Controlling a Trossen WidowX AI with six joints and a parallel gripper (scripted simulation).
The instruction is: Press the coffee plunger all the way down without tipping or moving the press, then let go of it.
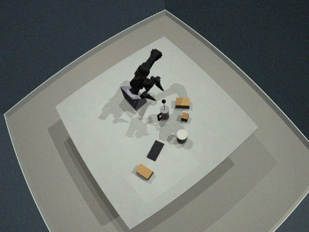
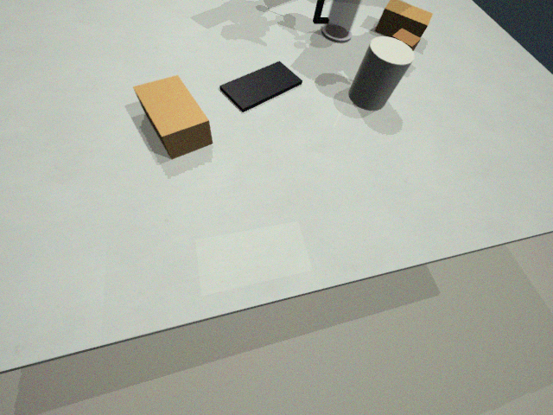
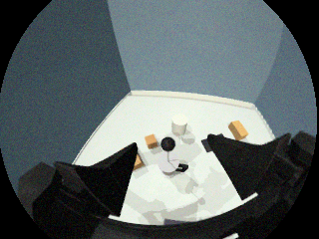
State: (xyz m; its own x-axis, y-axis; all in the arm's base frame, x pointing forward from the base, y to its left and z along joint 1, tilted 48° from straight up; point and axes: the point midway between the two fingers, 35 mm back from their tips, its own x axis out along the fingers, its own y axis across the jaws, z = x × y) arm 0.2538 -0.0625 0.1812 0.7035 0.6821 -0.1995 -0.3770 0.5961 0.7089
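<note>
My gripper tip is now 30 mm short of the coffee press and 180 mm above it. Round my gripper tip: orange cube (120 mm ahead, 130 mm to the left, 280 mm below).
</note>
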